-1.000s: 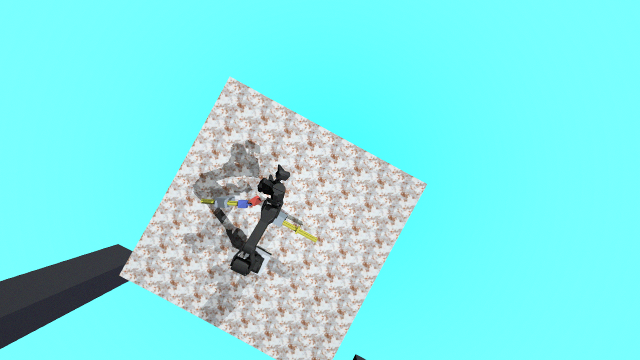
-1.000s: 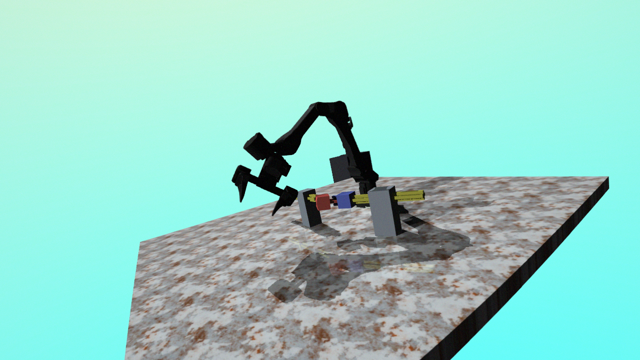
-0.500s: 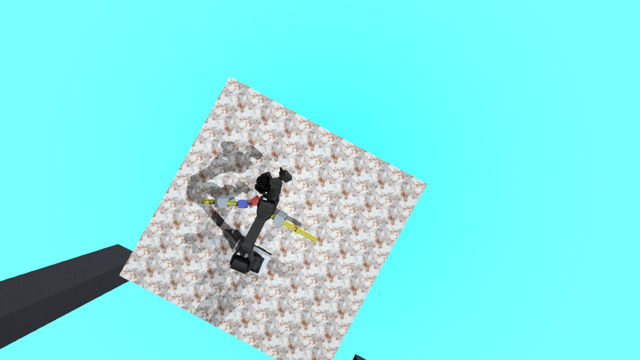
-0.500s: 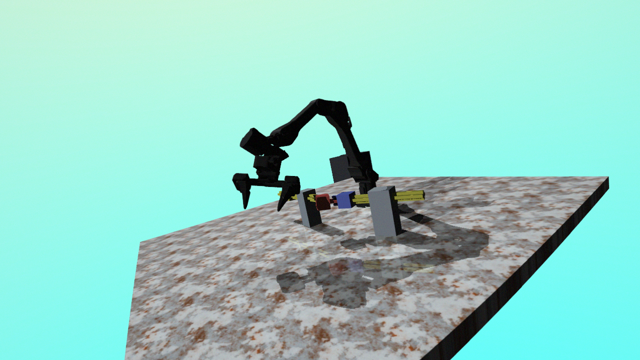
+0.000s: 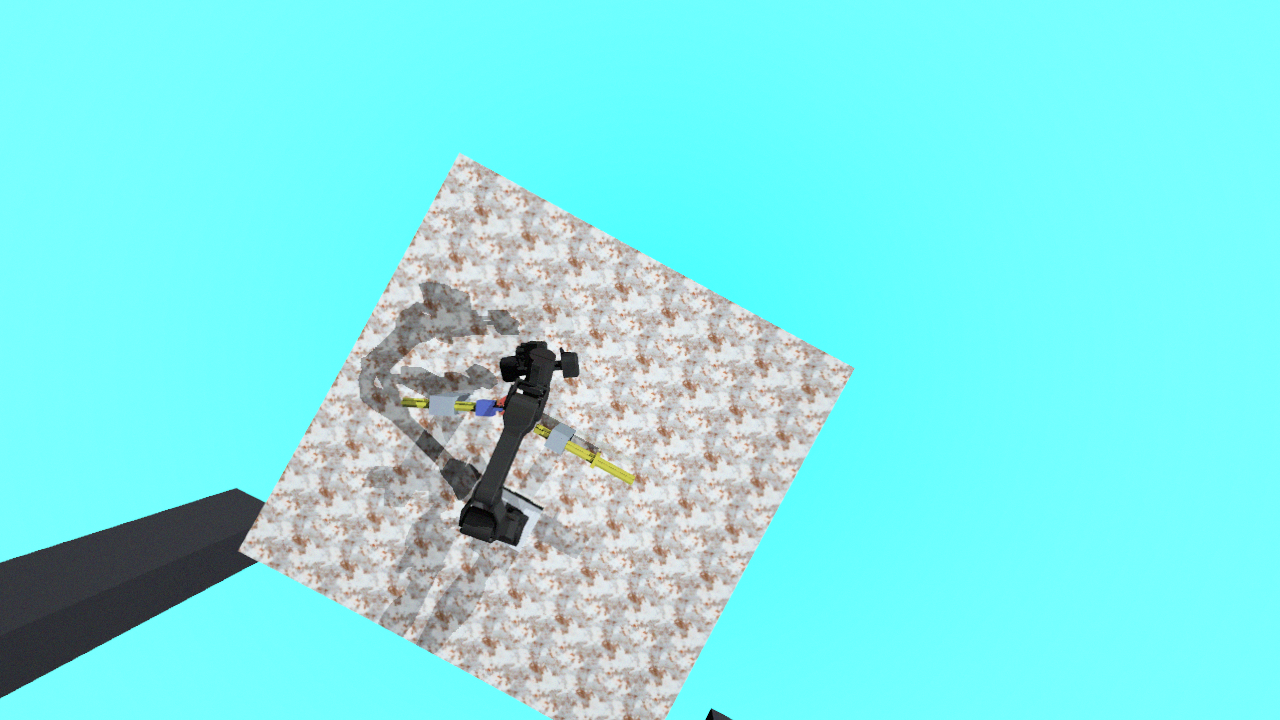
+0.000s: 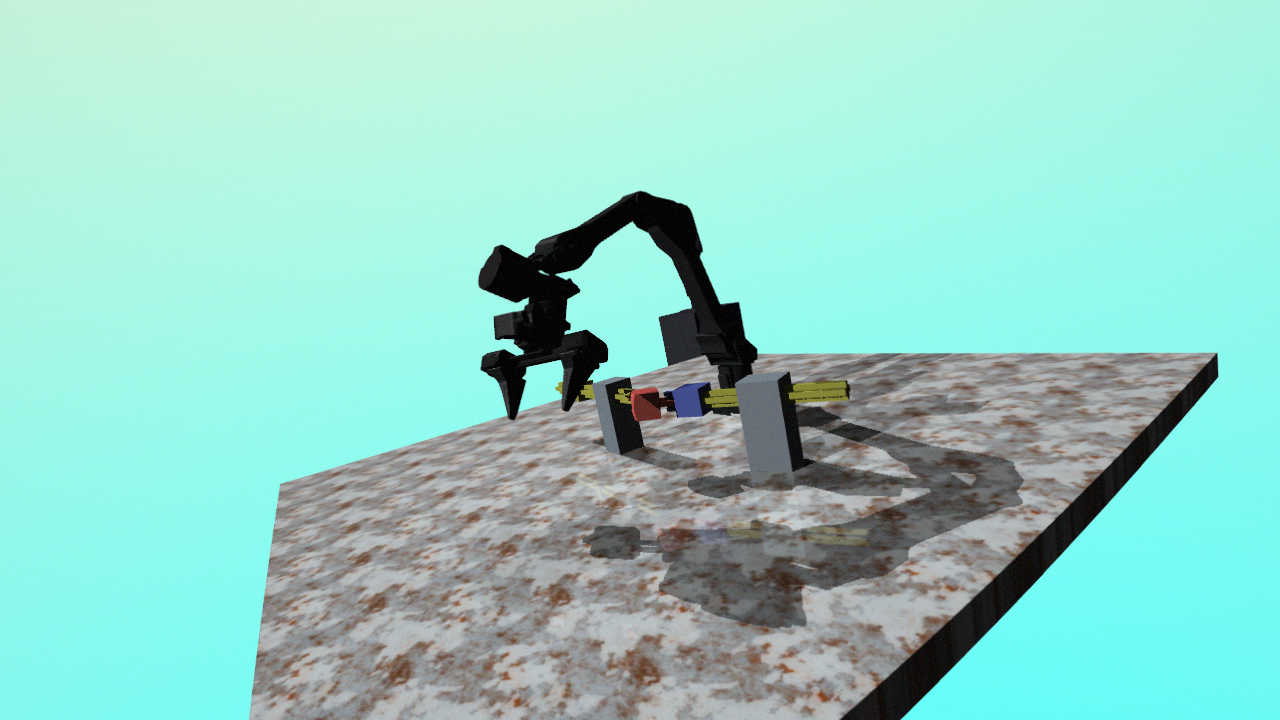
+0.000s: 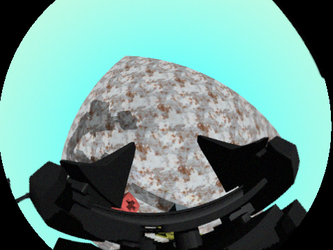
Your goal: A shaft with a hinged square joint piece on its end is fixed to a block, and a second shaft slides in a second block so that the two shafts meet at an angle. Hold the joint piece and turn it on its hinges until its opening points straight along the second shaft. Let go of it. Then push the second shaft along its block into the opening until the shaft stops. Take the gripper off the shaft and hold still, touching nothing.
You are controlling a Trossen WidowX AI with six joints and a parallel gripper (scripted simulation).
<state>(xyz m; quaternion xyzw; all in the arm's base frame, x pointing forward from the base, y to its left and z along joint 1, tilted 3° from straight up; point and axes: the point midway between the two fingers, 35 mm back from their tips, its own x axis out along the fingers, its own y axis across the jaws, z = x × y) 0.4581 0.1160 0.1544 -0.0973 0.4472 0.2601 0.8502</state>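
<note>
Right now my gripper tip is 170 mm past the red joint piece, 20 mm to the right of it and 30 mm above it.
</note>
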